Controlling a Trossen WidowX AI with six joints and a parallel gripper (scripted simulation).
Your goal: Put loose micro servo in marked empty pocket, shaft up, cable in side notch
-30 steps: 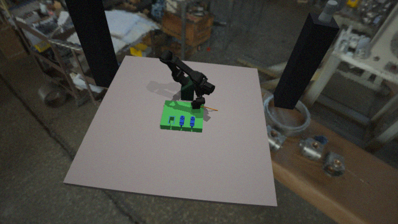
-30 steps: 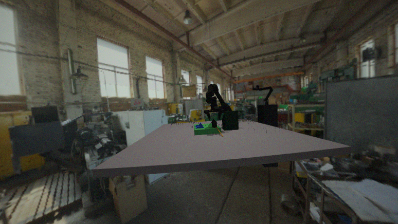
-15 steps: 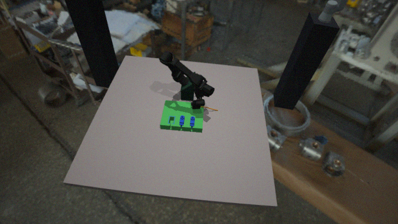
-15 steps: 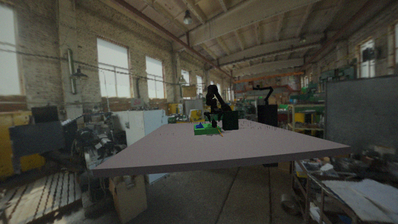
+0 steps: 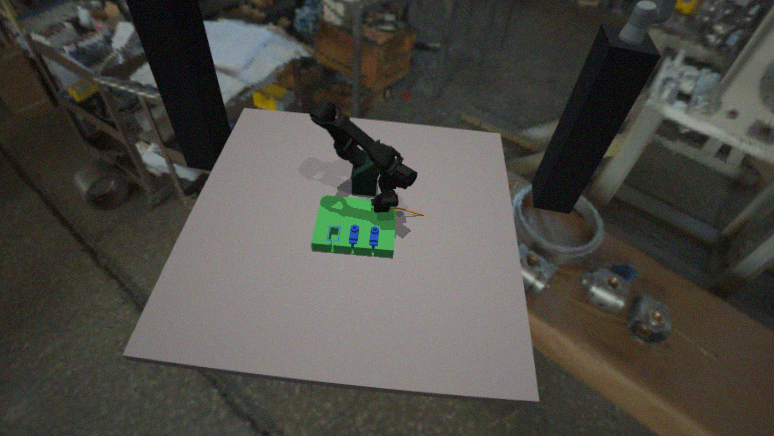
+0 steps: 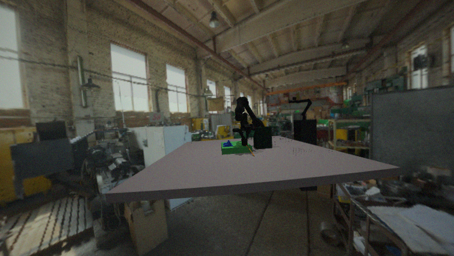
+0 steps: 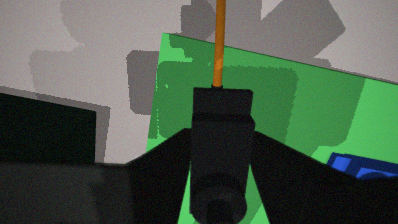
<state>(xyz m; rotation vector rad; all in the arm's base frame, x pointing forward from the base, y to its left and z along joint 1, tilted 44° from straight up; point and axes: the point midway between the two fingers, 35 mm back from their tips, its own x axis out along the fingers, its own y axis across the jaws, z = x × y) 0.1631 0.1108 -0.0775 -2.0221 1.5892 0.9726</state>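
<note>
Right now my gripper tip is 4 cm short of the deck, 10 cm to the left of it and 7 cm above it.
</note>
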